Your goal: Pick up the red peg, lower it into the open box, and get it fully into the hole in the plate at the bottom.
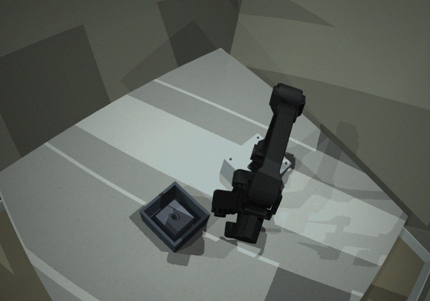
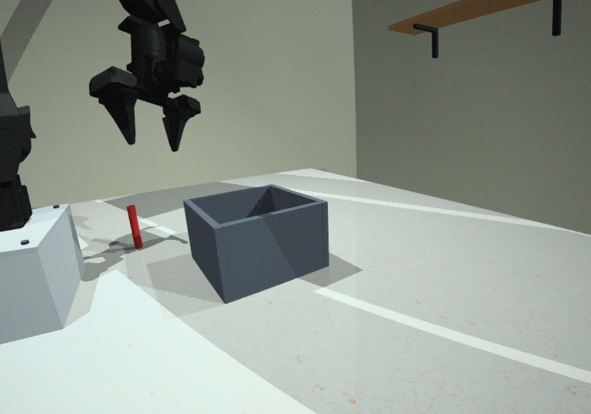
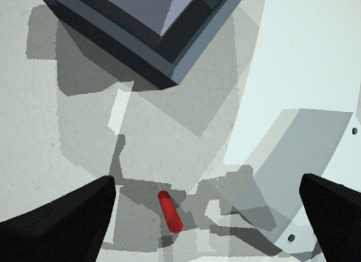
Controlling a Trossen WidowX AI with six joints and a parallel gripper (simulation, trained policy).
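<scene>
My gripper tip is now 140 mm above the red peg, 60 mm to the right of it and 50 mm past it. Also, from my gripper tip: box 150 mm below, 120 mm to the right, 100 mm ahead; then plate 140 mm below, 120 mm to the right, 100 mm ahead.
</scene>
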